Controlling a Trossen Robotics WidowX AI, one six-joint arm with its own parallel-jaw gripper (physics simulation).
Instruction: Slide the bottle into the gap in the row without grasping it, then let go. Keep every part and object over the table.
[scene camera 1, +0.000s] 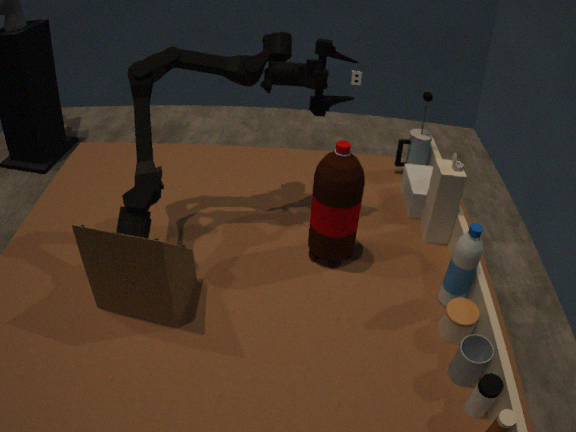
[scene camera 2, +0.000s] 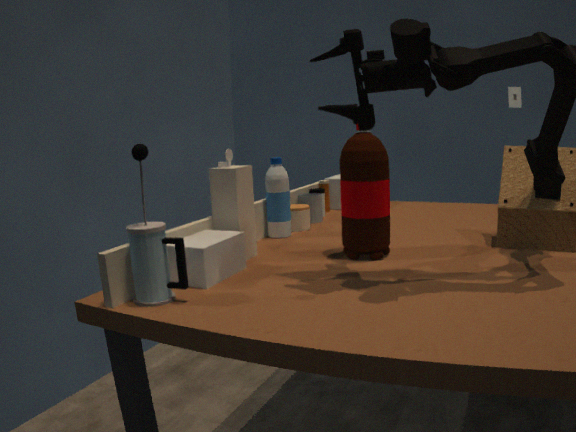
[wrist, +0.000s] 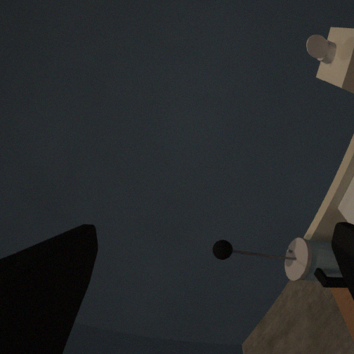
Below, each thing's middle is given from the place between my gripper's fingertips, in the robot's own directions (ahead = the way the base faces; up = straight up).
My hand is 220 mm above the large brown bottle (scene camera 2: 364, 165) and 200 mm to the left of it. Also, from my hand: tall white carton (scene camera 2: 232, 196): 260 mm ahead, 250 mm below, 60 mm to the right; then blue-labelled bottle (scene camera 1: 469, 248): 300 mm to the right, 300 mm ahead, 270 mm below; then low white box (scene camera 2: 212, 256): 330 mm below, 230 mm ahead, 80 mm to the left.
